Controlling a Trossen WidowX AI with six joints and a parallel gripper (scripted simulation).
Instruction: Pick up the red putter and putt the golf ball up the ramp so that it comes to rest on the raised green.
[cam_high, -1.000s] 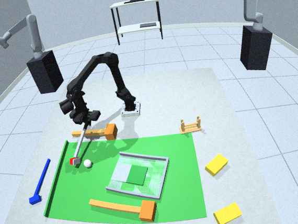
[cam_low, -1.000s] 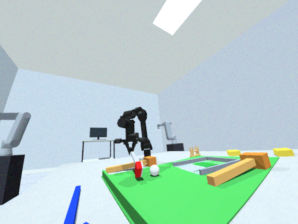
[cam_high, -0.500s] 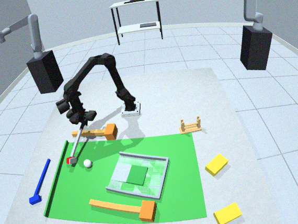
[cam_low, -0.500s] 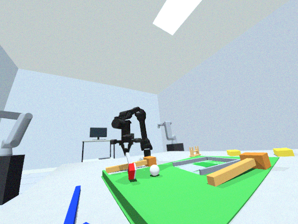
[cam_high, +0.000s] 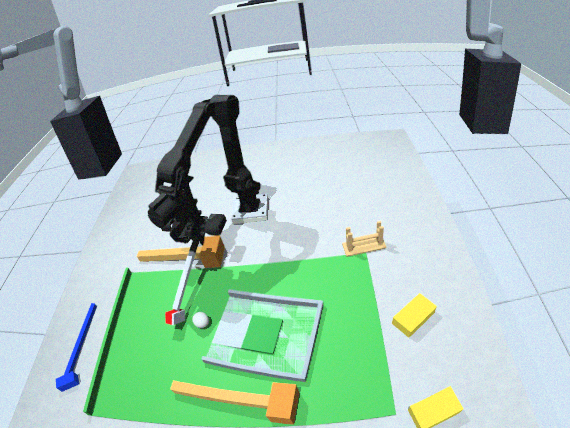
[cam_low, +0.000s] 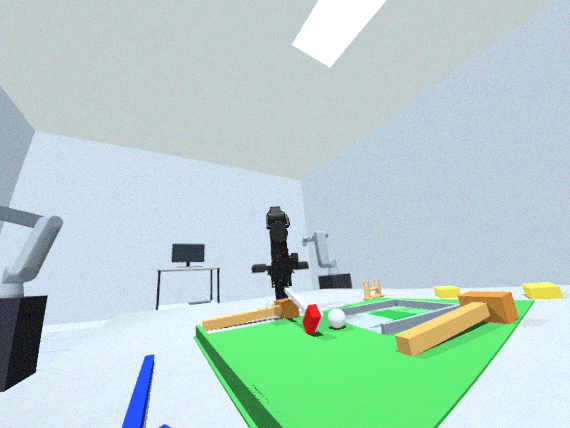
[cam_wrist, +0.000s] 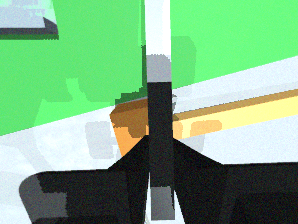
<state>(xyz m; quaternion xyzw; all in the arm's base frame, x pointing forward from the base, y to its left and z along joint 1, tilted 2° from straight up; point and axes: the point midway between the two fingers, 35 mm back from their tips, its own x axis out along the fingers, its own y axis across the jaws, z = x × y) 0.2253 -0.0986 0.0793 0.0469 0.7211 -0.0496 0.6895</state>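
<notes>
The red putter is 120 mm ahead of my gripper tip, 10 mm to the right of it and 10 mm below it. Round my gripper tip: blue putter 350 mm ahead, 330 mm to the right, 60 mm below; then white golf ball 220 mm ahead, 50 mm below, 40 mm to the left; then wooden rack 460 mm to the left, 40 mm below, 40 mm behind.
</notes>
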